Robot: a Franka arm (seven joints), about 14 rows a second.
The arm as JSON. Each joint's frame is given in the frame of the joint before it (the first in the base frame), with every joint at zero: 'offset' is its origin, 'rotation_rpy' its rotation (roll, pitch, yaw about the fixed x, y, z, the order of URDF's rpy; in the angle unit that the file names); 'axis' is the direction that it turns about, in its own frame. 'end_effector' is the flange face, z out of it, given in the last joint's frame.
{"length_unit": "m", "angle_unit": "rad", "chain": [
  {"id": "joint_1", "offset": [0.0, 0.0, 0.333], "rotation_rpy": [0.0, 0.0, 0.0], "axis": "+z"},
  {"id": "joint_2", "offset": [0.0, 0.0, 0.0], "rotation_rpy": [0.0, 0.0, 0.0], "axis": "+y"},
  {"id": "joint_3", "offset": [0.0, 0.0, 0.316], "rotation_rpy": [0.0, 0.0, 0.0], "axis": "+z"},
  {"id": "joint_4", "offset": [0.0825, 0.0, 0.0], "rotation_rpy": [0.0, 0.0, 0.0], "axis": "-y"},
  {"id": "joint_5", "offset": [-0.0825, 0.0, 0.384], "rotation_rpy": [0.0, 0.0, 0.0], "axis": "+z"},
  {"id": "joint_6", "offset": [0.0, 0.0, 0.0], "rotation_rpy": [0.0, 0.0, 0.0], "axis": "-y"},
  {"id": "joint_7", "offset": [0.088, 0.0, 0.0], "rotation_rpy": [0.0, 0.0, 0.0], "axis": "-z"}
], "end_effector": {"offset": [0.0, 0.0, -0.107], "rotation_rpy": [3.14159, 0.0, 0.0]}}
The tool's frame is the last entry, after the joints.
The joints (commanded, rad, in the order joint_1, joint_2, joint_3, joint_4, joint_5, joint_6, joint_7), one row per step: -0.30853 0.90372 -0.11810 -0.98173 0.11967 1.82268 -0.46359; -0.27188 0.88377 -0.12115 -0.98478 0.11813 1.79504 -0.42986; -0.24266 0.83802 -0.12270 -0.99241 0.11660 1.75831 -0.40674; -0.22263 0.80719 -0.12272 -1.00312 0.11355 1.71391 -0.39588; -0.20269 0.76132 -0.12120 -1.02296 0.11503 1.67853 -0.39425; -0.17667 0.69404 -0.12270 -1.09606 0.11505 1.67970 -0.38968; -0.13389 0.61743 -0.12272 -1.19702 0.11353 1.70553 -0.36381; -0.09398 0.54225 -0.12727 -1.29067 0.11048 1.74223 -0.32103; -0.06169 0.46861 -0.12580 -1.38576 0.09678 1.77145 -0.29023; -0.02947 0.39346 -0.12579 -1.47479 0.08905 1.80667 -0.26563; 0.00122 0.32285 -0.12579 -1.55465 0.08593 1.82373 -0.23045; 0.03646 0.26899 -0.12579 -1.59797 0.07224 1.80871 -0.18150; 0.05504 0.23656 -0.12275 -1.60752 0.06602 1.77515 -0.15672; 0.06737 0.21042 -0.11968 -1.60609 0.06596 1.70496 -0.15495; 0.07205 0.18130 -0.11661 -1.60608 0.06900 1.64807 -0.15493; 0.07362 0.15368 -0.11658 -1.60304 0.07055 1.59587 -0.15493; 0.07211 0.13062 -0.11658 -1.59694 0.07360 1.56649 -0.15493
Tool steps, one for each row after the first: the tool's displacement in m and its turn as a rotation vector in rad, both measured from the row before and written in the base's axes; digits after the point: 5 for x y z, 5 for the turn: 0.00617 0.02614 0.01177 0.00082 0.01187 0.00182; 0.00159 0.02201 0.02845 0.00030 -0.00099 0.00562; -0.00261 0.01622 0.01479 0.00766 0.02342 0.00994; -0.00402 0.01700 0.02230 0.00970 0.00699 0.01826; -0.00835 0.01835 0.01565 0.00579 0.00328 0.01440; -0.00882 0.02979 0.01025 0.00243 -0.00097 0.00892; -0.01016 0.02446 0.01237 -0.00612 -0.01541 -0.01357; -0.01376 0.02128 0.00852 -0.00865 -0.00436 -0.00040; -0.01433 0.02038 0.01159 -0.00458 -0.01939 0.00393; -0.01620 0.01954 0.01005 0.00218 -0.00624 -0.00768; -0.01339 0.02151 0.01273 -0.00810 0.00780 -0.01057; -0.00905 0.01312 0.01306 -0.00129 0.01206 -0.00057; -0.01152 0.00994 0.01129 0.00716 0.04256 0.01621; -0.01141 0.00512 0.01342 0.00907 0.02756 0.00941; -0.01087 0.00129 0.01414 0.00632 0.02140 0.00391; -0.00743 -0.00057 0.01430 0.00603 0.00006 -0.00032
